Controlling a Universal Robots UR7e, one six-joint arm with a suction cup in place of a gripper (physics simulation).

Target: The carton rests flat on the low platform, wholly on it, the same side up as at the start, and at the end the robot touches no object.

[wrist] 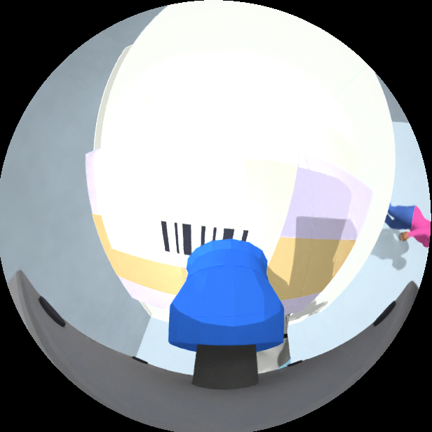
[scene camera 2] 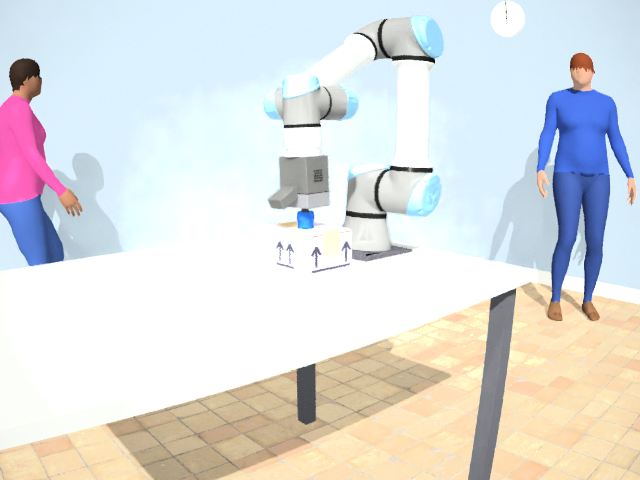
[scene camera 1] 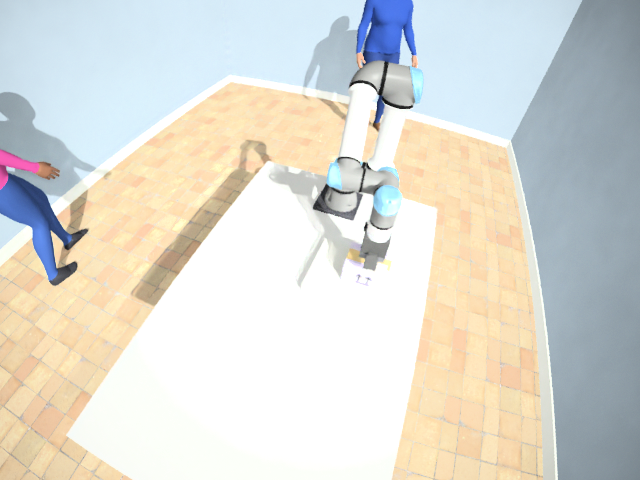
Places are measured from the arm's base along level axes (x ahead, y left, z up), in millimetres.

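Where they show: hand, its tool point: (scene camera 2: 305, 229); arm's base, origin of its link: (scene camera 2: 363, 246) (scene camera 1: 340, 201).
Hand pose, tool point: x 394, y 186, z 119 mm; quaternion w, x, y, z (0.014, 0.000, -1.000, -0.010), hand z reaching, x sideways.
Things, the pixels of their centre, and the offset from my tool point. "*": a spot on its surface instead. Level surfaces: height alone.
- white carton, middle of its body: (scene camera 2: 306, 248) (scene camera 1: 366, 266) dy -5, dx -5, dz -42 mm
- white table, height of its surface: dz -135 mm
- pale narrow raised shape, a spot on its surface: (scene camera 1: 313, 261) * dy -201, dx +1, dz -87 mm
The white carton (scene camera 1: 363, 279) (scene camera 2: 330, 250) (wrist: 145, 200) sits level near the robot's base. Its printed arrows point up in the second scene view. A barcode and tan tape show on its top in the wrist view. The low platform cannot be made out from the white table beneath the carton, so how the carton lies on it is hidden. My gripper (scene camera 2: 305, 221) (wrist: 227, 260), a blue suction cup, is right at the carton's top face and is open, with no suction. I cannot tell whether it still touches the top.
The white table (scene camera 1: 248, 335) (scene camera 2: 180, 330) carries the arm's dark base plate (scene camera 1: 322, 205) (scene camera 2: 390, 253). A pale narrow raised shape (scene camera 1: 310, 260) lies left of the carton. A person in pink (scene camera 2: 20, 149) and a person in blue (scene camera 2: 581, 129) stand beyond the table.
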